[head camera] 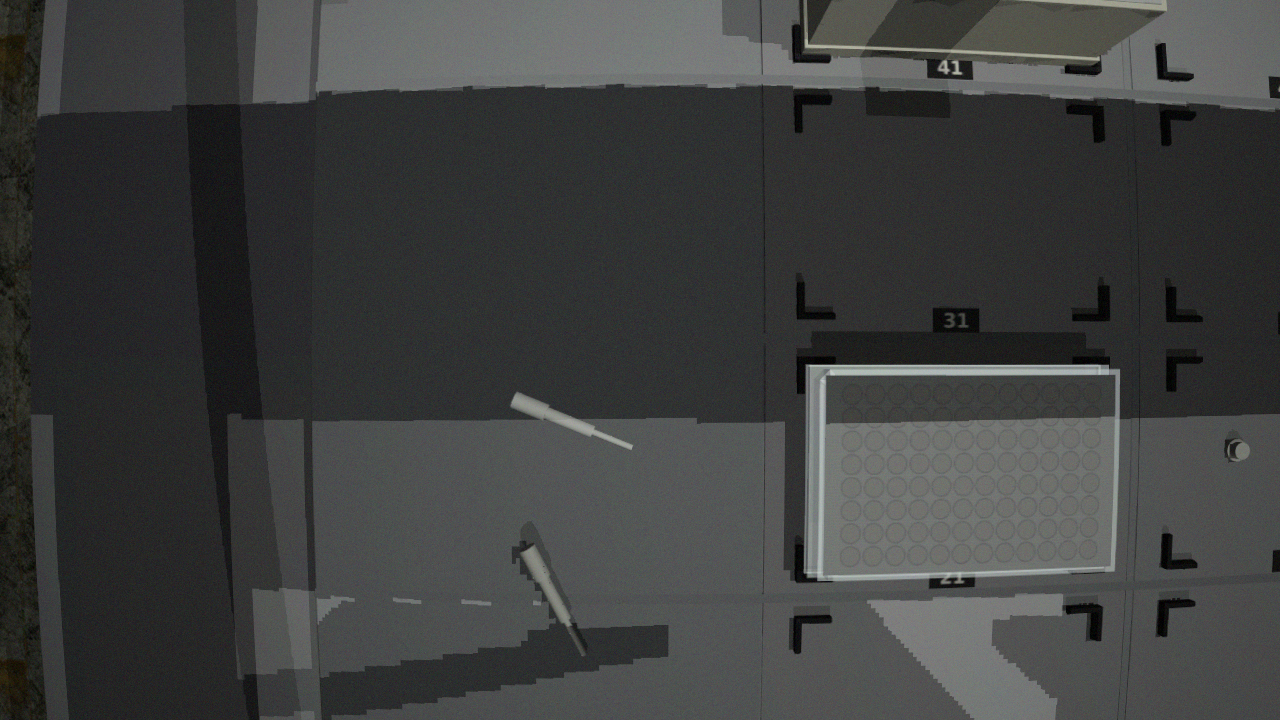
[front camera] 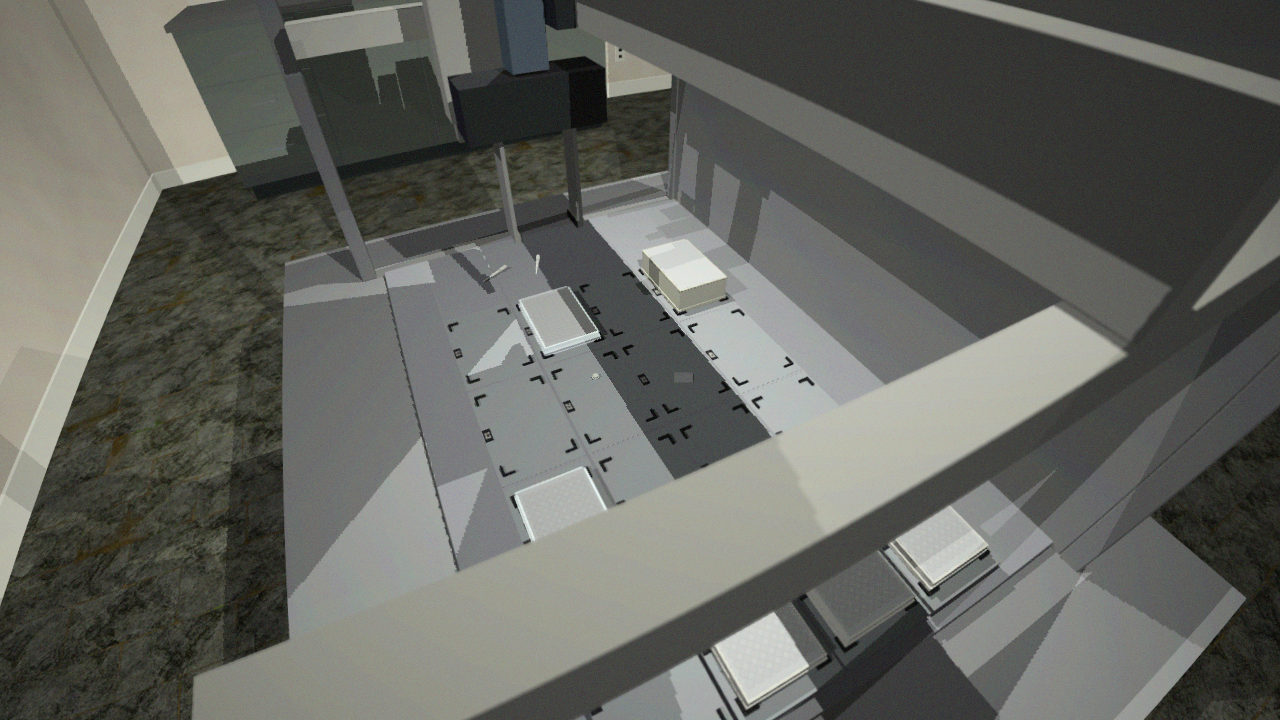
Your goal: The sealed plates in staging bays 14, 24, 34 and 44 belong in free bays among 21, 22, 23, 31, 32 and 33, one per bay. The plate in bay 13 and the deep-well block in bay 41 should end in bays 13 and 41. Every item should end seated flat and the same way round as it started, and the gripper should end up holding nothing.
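Frame: origin at the robot's base, x right, y up, z back, level; centimetres.
Seen in the pictures: gripper, fingertip midpoint: (front camera: 545, 228); robot's base at its link origin: (front camera: 450, 326).
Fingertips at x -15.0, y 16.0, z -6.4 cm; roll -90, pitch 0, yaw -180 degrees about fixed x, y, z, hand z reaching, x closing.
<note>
Offsets run from my fingertips to a thing's top centre.
A clear sealed plate {dx +0.0, dy -14.5, dz +0.0 cm} (front camera: 559, 319) (head camera: 962, 474) lies inside the corner marks of bay 21 and looks flat. The cream deep-well block {dx -21.4, dy -11.8, dz +0.0 cm} (front camera: 684, 273) (head camera: 993, 26) stands in bay 41. The plate {dx +10.7, dy -14.5, dz -32.8 cm} (front camera: 562, 504) in bay 13 lies flat, its near part hidden by the front beam. Staging bays 24, 34 and 44 hold plates {dx +0.0, dy -13.1, dz -49.2 cm} (front camera: 760, 658) {dx -10.7, dy -13.1, dz -49.2 cm} (front camera: 861, 595) {dx -21.4, dy -13.1, dz -49.2 cm} (front camera: 939, 544). The visible part of bay 14 shows no plate. My gripper (front camera: 544, 230) hangs at the far end of the deck, beyond bay 21, jaws apart and empty. It does not show in the head view.
Two thin white rods {dx +5.3, dy -15.2, dz +16.5 cm} (front camera: 496, 272) {dx -1.9, dy -15.2, dz +15.8 cm} (front camera: 537, 264) (head camera: 572, 420) (head camera: 554, 598) lie beyond the bays. A small pale cap {dx -0.5, dy -15.6, dz -13.1 cm} (front camera: 595, 376) (head camera: 1237, 450) lies in bay 22. A small grey piece {dx -11.0, dy -15.9, dz -18.5 cm} (front camera: 682, 377) lies in bay 32. The front beam (front camera: 626, 573) crosses the front view.
</note>
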